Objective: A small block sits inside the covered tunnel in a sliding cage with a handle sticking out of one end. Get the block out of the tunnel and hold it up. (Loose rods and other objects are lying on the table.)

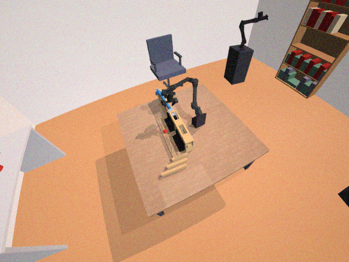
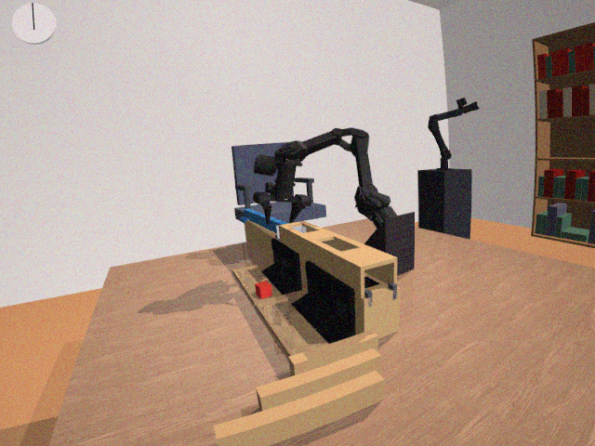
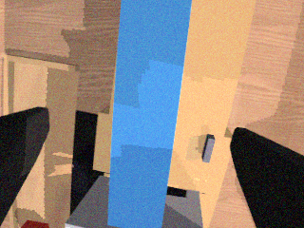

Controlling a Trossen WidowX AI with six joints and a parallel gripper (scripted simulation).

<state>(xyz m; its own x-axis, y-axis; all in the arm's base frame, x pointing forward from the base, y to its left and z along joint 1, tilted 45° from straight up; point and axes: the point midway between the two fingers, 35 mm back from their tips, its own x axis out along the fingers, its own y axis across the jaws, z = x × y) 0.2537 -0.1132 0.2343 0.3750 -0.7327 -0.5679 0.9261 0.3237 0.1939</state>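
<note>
My gripper tip is now 12 cm short of the small red block, 23 cm to the right of it and 12 cm above it. From my gripper tip the other things lie so: tan covered tunnel 1 cm ahead, 8 cm to the left, 7 cm below.
</note>
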